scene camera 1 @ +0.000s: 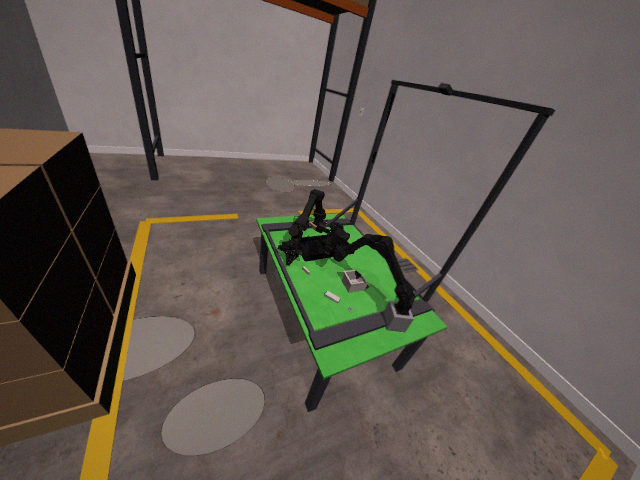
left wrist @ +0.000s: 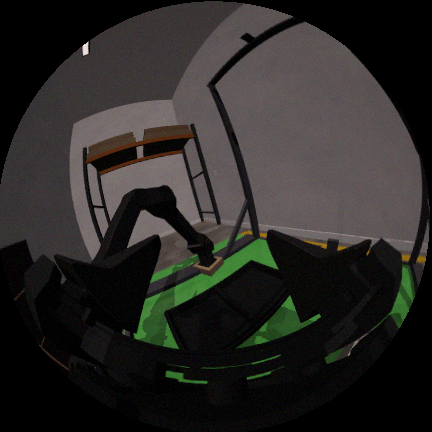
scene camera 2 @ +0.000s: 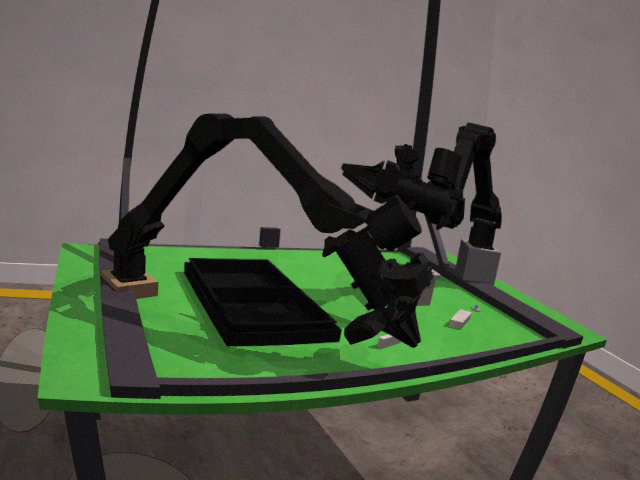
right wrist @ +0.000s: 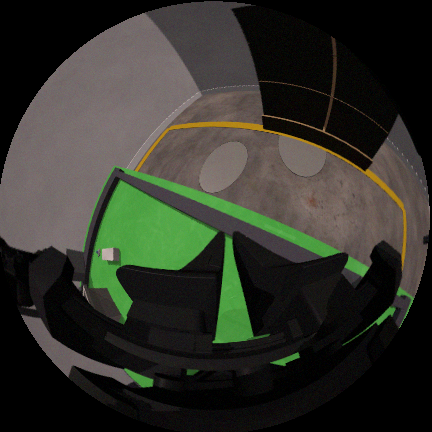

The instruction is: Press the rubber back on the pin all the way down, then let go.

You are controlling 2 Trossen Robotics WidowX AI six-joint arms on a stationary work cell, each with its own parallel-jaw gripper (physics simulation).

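Frame: origin at the left arm's base, x ahead, y left, z up, level; metres.
Seen in the pictures: left gripper, fingertip midpoint: [left wrist: 213, 237] [scene camera 2: 342, 169]; right gripper, fingertip midpoint: [scene camera 1: 287, 265] [scene camera 2: 416, 344] [right wrist: 227, 236]; left arm's base at its link origin: [scene camera 1: 401, 309] [scene camera 2: 481, 245]; right arm's base at its link origin: [scene camera 1: 317, 223] [left wrist: 207, 261] [scene camera 2: 128, 276].
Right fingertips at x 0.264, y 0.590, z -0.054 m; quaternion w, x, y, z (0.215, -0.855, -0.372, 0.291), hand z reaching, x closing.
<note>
Pixels of each thing's middle, then the offset from my right fingertips to it.
- tiny blue-grey piece at the middle of its body: [scene camera 2: 476, 307] [right wrist: 97, 251] [scene camera 1: 350, 309] dx -0.214, dy -0.362, dz -0.049 m
- second white block at the middle of its body: [scene camera 2: 390, 340] [scene camera 1: 306, 270] dx +0.026, dy -0.112, dz -0.043 m
- small pale open box at the middle of its body: [right wrist: 100, 312] [scene camera 1: 355, 281] dx -0.031, dy -0.401, dz -0.019 m
- black two-part tray at the middle of its body: [scene camera 2: 251, 295] [left wrist: 232, 304] [scene camera 1: 324, 245] dx +0.295, dy -0.224, dz -0.035 m
A tiny blue-grey piece [scene camera 1: 349, 309] [scene camera 2: 475, 308] [right wrist: 98, 253] lies on the green table [scene camera 1: 382, 343] [scene camera 2: 206, 405]. It is too small to tell whether it is the pin, its rubber back or both. A white block [scene camera 1: 331, 296] [scene camera 2: 460, 318] [right wrist: 109, 254] lies close to it. My right gripper [scene camera 2: 415, 342] [right wrist: 227, 236] is nearly closed, with no object visible between its fingertips. It points down near the table, well away from the tiny piece. My left gripper [scene camera 2: 345, 167] is open and empty, raised high above the table.
A second white block [scene camera 1: 306, 270] [scene camera 2: 386, 339] lies near the right gripper. A small pale open box [scene camera 1: 355, 288] stands mid-table. A black two-part tray [scene camera 2: 281, 338] [left wrist: 250, 320] lies beside the right arm. Dark rails [scene camera 1: 348, 331] [scene camera 2: 310, 382] edge the table. The arms overlap in scene camera 2.
</note>
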